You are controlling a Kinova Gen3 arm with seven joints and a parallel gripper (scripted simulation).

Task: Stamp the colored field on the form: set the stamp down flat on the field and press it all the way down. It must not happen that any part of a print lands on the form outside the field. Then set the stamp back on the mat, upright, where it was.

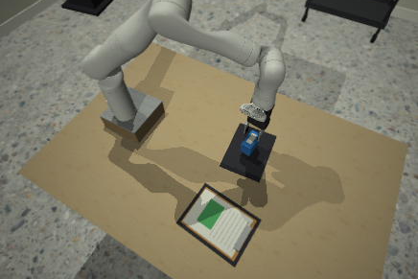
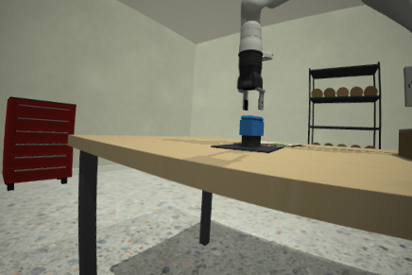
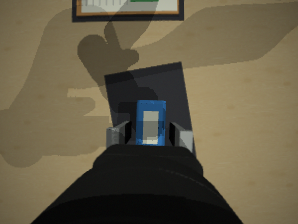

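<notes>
Now: the blue stamp 90 mm below my hand. Also, from my hand: clipboard (10 mm ahead, 320 mm to the right, 140 mm below); dark mat (140 mm below).
</notes>
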